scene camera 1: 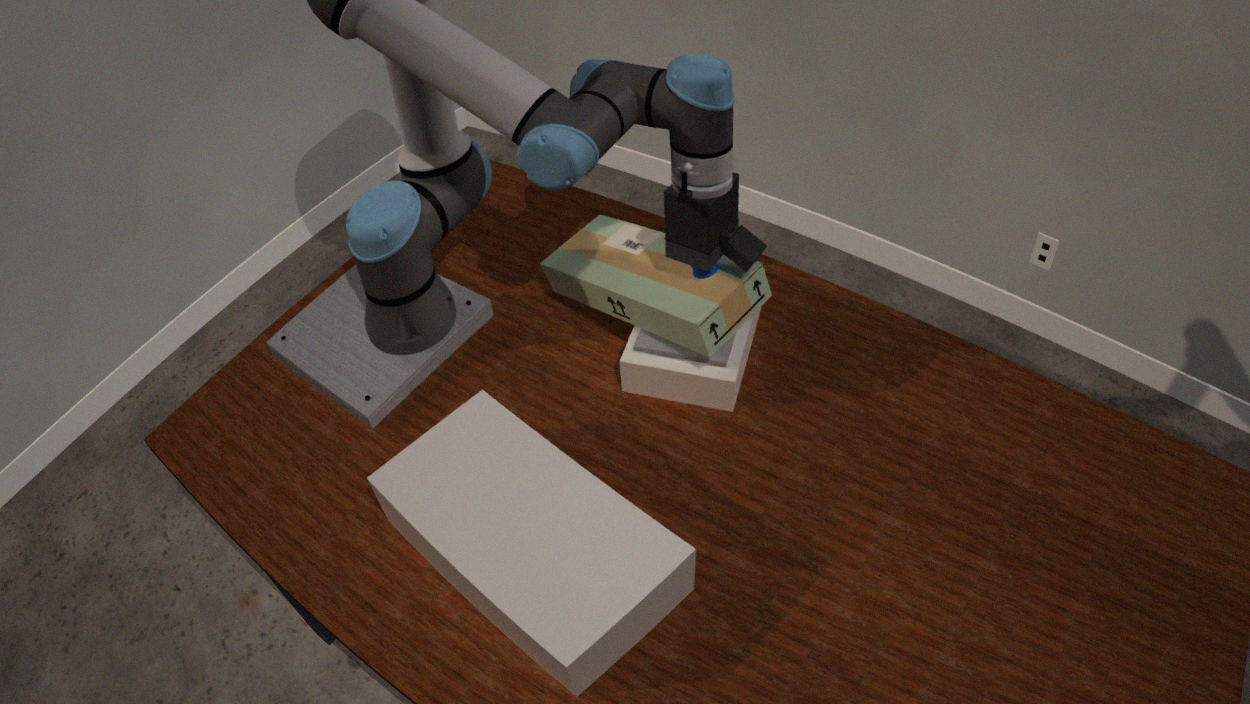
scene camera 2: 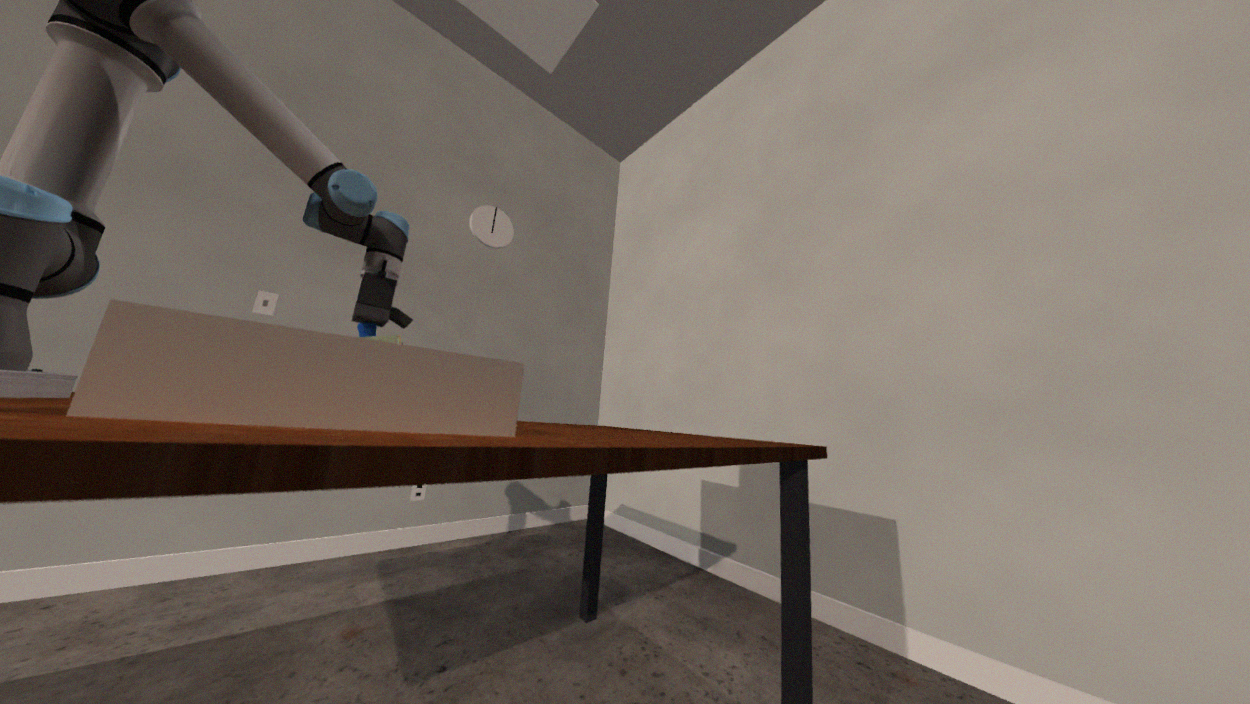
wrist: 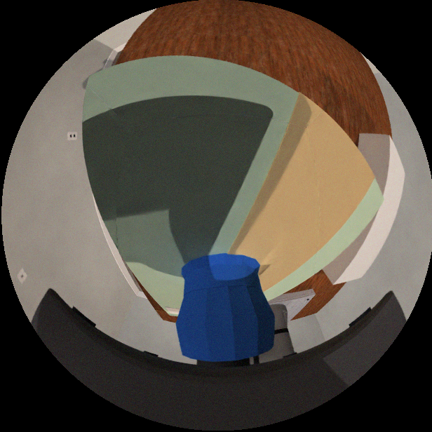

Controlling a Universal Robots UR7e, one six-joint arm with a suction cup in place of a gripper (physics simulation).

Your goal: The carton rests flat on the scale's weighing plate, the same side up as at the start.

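Pixels of known places: hand at its tool point: [scene camera 1: 702, 275]; arm's base at its link origin: [scene camera 1: 411, 320].
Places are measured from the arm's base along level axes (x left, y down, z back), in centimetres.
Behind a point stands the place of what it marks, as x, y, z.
The green carton [scene camera 1: 647, 278] {14.1, -11.8, -35.2} [scene camera 2: 386, 338] {7.5, -13.4, -45.0} [wrist: 320, 175] has a tan tape band and a label on top; its side arrows point up. My suction cup [scene camera 1: 705, 271] [scene camera 2: 367, 331] [wrist: 221, 270] is on its top face, near the end toward the right in scene camera 1. That end lies over the white scale [scene camera 1: 673, 382] {8.4, -0.5, -42.3}, and the other end sticks out past the scale over the table. The grey weighing plate [scene camera 1: 660, 344] {10.4, -4.5, -39.2} is partly hidden under the carton. Whether the carton touches the plate is hidden. The scale does not show in scene camera 2.
A large white block [scene camera 1: 533, 524] {-22.9, -6.6, -42.5} [scene camera 2: 297, 376] {-31.8, -1.7, -33.7} [wrist: 392, 200] lies on the wooden table [scene camera 1: 918, 489] {10.5, 3.3, -79.8} [scene camera 2: 664, 444] {-45.4, 3.3, -75.6} [wrist: 240, 35], in front of the scale. The arm's grey base plate [scene camera 1: 349, 376] {-14.3, 0.2, 0.8} is at the left. The wall [scene camera 1: 918, 113] runs behind the table.
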